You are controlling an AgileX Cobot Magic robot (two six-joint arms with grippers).
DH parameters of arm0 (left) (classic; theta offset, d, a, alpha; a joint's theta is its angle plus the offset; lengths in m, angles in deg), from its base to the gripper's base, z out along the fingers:
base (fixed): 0 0 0 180
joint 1: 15.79 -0.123 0 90
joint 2: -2.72 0 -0.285 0
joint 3: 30.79 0 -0.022 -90
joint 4: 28.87 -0.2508 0 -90
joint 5: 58.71 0 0.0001 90
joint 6: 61.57 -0.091 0 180
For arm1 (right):
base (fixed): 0 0 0 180
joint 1: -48.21 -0.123 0 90
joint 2: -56.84 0 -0.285 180
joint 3: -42.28 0 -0.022 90
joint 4: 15.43 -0.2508 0 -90
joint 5: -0.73 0 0.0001 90
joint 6: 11.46 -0.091 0 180
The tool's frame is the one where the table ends.
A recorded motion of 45 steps. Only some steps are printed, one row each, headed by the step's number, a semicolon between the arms.
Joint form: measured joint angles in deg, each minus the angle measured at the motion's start. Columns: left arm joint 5, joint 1, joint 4, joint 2, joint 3, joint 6; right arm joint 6, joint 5, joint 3, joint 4, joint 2, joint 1.
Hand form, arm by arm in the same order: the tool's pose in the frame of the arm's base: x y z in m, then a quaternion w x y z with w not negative. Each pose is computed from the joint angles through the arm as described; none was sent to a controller.
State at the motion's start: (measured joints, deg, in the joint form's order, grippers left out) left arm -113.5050 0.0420 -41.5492 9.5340 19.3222 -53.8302; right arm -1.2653 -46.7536 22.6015 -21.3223 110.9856 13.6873
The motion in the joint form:
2: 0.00 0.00 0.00 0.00 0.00 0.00; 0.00 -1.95 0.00 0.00 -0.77 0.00
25: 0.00 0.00 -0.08 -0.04 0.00 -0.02; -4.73 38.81 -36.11 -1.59 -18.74 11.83
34: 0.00 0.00 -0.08 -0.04 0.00 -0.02; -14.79 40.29 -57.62 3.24 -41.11 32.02
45: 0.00 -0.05 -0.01 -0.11 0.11 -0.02; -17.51 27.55 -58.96 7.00 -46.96 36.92
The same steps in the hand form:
2: 0.0032 0.0161 0.2799 0.56857 0.06009 0.82042 -0.00585; 0.1114 0.0852 0.3973 0.45906 -0.32332 0.81370 0.15042
25: 0.0031 0.0162 0.2799 0.56895 0.06019 0.82015 -0.00512; 0.0995 0.0435 0.2893 0.62771 -0.14403 0.75120 0.14470
34: 0.0031 0.0162 0.2799 0.56895 0.06019 0.82015 -0.00512; 0.0634 0.0033 0.1958 0.65665 0.02908 0.75139 0.05807
45: 0.0031 0.0161 0.2793 0.56858 0.05988 0.82043 -0.00542; 0.0533 -0.0028 0.1741 0.60327 0.06226 0.79491 0.01779

